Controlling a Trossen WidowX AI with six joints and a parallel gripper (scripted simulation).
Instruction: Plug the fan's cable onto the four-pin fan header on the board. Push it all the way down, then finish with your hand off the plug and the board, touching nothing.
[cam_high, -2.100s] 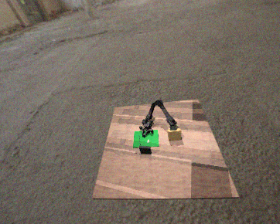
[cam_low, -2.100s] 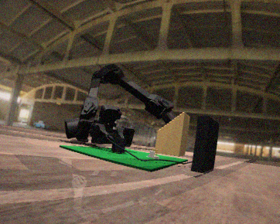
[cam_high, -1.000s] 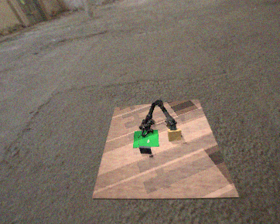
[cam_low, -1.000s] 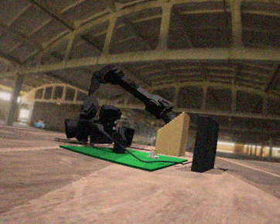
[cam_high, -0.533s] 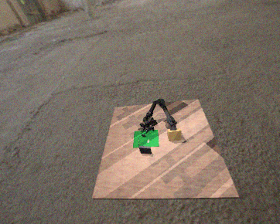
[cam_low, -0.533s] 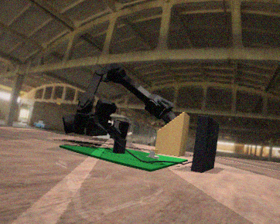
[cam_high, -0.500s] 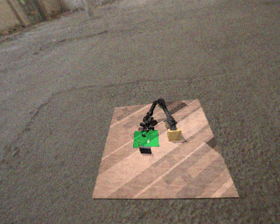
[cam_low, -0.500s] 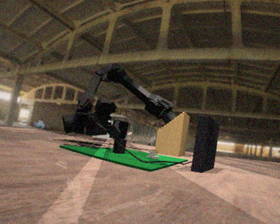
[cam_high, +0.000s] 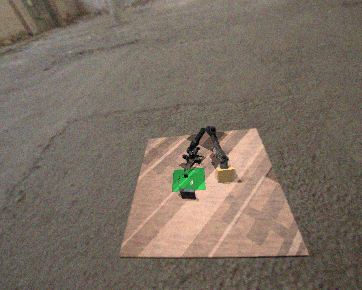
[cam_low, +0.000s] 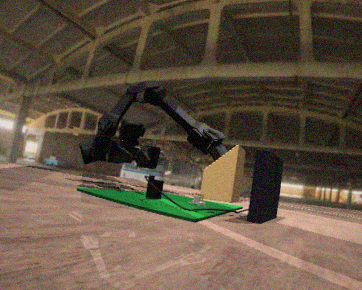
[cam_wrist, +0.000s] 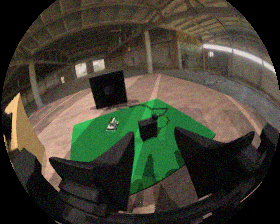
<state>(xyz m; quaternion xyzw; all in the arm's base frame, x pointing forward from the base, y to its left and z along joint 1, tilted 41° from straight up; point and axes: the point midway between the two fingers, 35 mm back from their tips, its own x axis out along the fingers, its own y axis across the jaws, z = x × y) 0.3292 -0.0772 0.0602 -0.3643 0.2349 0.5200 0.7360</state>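
The black plug is 2 cm ahead of my gripper tip, 7 cm to the left of it and 6 cm below it. Round my gripper tip: green board: 10 cm to the left, 9 cm below; then black fan: 3 cm behind, 28 cm to the left, 2 cm below.
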